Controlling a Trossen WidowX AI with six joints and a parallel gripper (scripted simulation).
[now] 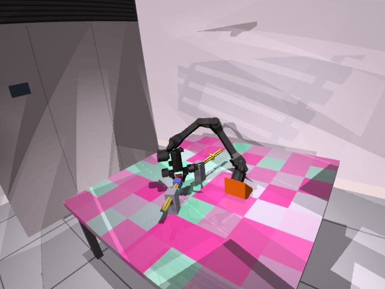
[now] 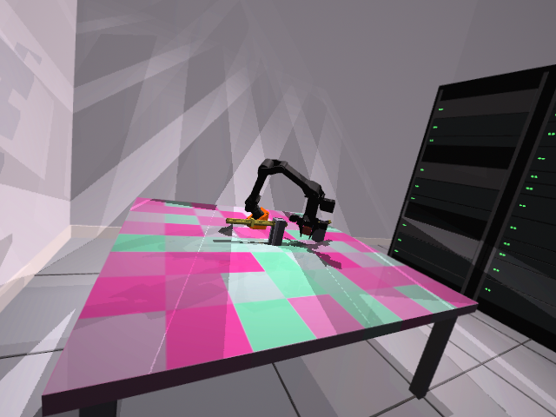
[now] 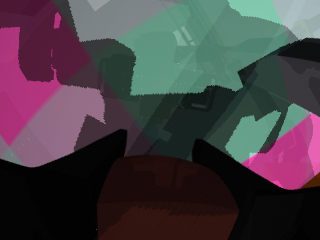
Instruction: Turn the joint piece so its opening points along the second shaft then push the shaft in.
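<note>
Now: gripper tip 4 cm below the joint piece, 1 cm to the right of it and 1 cm past it.
</note>
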